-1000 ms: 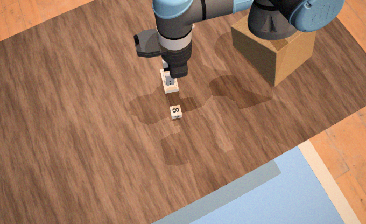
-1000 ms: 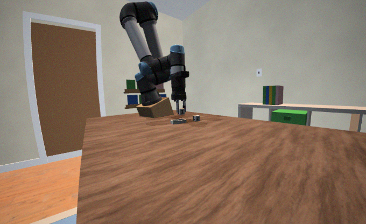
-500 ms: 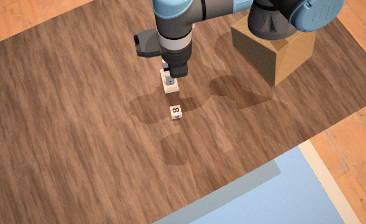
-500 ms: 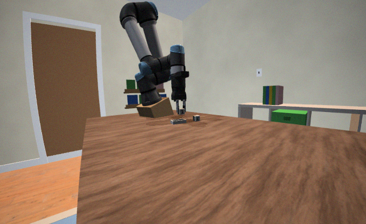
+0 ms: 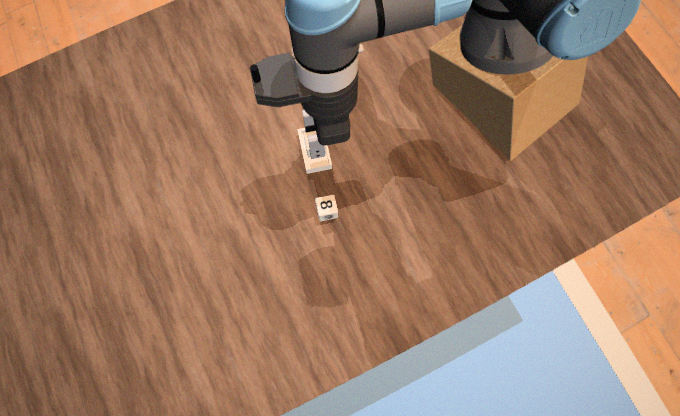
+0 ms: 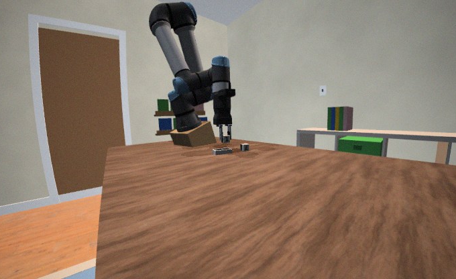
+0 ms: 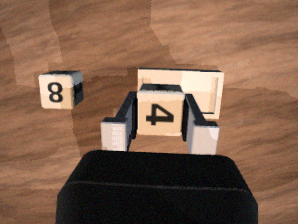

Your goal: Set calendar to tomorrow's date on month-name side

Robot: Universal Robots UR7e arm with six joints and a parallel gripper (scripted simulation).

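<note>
Now: the calendar tray 2 cm to the right of my hand and 6 cm below it. From my hand the other things lie so: digit cube 1 cm below.
</note>
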